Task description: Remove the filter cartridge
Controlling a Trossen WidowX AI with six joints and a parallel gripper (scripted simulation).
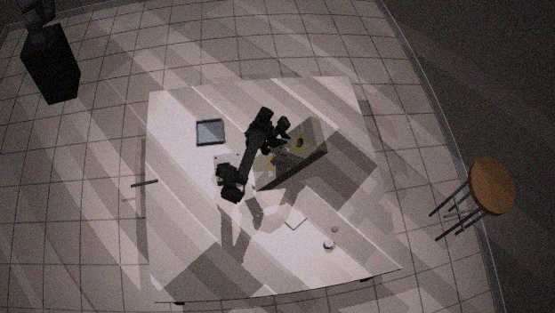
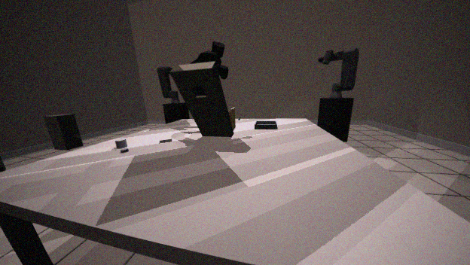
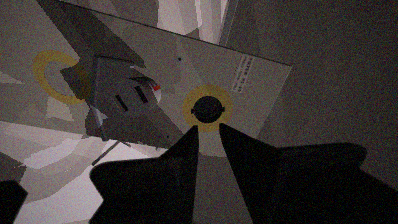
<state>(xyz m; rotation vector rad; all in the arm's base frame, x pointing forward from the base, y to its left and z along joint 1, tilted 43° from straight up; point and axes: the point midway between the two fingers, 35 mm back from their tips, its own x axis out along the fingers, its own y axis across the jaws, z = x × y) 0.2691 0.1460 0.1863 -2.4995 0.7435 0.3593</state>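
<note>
Right now my gripper tip is 2 cm past the round filter cartridge, 1 cm to the right of it and 10 cm above it. Also, from my gripper tip: flat tile: 27 cm to the right, 31 cm below; then square tray: 34 cm behind, 31 cm to the left, 31 cm below.
</note>
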